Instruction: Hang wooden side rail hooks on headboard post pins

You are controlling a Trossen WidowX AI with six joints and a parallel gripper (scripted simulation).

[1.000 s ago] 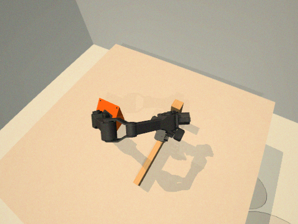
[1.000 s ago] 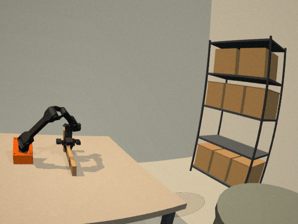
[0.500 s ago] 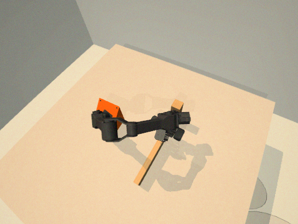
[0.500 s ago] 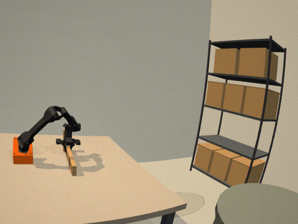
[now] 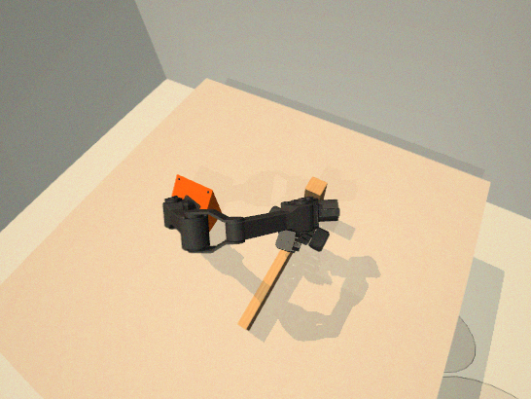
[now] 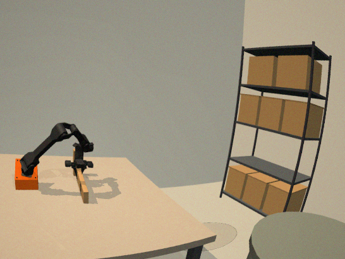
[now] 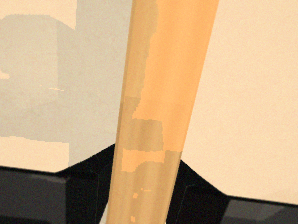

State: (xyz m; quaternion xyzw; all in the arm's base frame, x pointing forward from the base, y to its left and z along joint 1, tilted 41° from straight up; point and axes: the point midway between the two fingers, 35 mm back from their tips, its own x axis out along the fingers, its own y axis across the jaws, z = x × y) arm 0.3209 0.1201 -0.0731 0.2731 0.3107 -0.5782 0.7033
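My gripper tip is 120 mm to the right of the headboard post, 50 mm below it and 20 mm past it.
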